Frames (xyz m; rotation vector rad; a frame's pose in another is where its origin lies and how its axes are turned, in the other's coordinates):
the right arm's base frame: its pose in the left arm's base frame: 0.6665 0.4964 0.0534 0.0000 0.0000 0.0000
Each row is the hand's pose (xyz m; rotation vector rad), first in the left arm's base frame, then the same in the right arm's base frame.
Working: the left arm's base frame: its pose in the right arm's base frame: -0.6665 -0.4964 -0.0534 0.0000 0.0000 0.0000

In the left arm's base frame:
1: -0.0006 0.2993 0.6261 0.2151 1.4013 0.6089
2: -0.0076 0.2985 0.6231 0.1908 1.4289 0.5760
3: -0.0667 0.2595 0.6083 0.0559 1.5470 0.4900
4: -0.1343 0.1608 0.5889 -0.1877 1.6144 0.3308
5: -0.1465 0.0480 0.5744 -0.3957 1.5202 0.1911
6: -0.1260 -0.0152 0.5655 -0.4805 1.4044 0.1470
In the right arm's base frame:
1: -0.6671 -0.1971 0.5727 0.2151 1.4013 0.6089
2: -0.6741 -0.1979 0.5697 0.1908 1.4289 0.5760
3: -0.7332 -0.2369 0.5549 0.0559 1.5470 0.4900
4: -0.8008 -0.3356 0.5355 -0.1877 1.6144 0.3308
5: -0.8130 -0.4484 0.5210 -0.3957 1.5202 0.1911
6: -0.7925 -0.5116 0.5121 -0.4805 1.4044 0.1470

